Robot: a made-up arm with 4 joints.
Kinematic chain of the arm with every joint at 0, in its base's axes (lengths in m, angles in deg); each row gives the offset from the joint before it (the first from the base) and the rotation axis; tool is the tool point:
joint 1: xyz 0 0 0.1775 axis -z
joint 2: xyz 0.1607 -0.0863 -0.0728 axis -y
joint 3: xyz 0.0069 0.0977 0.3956 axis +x
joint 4: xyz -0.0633 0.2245 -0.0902 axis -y
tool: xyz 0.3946 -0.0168 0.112
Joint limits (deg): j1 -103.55..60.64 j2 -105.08..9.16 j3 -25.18..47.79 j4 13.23..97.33
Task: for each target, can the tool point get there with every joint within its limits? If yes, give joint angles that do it. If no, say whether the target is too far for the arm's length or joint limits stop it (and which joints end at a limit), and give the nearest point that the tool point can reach.
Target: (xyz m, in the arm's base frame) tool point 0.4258 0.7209 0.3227
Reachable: yes | joints -41.11 -67.64 -8.67 60.61
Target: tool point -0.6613 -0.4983 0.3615
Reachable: no: joint limits stop it (at a limit: joint 2, joint 3, joint 4) | nearest point -0.2815 -0.2121 0.6297 | short by 0.546 m
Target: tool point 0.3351 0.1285 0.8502
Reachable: yes | joints -14.04 -13.63 28.62 64.22
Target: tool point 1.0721 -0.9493 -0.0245
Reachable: no: too far | nearest point 0.7035 -0.6229 0.0303 | short by 0.495 m
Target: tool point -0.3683 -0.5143 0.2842
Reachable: no: joint limits stop it (at a limit: joint 1, joint 2, joint 3, joint 4) | nearest point -0.2786 -0.2159 0.6297 | short by 0.465 m
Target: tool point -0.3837 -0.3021 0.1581
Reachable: no: joint limits stop it (at a limit: joint 1, joint 2, joint 3, joint 4) | nearest point -0.2786 -0.2159 0.6297 | short by 0.491 m
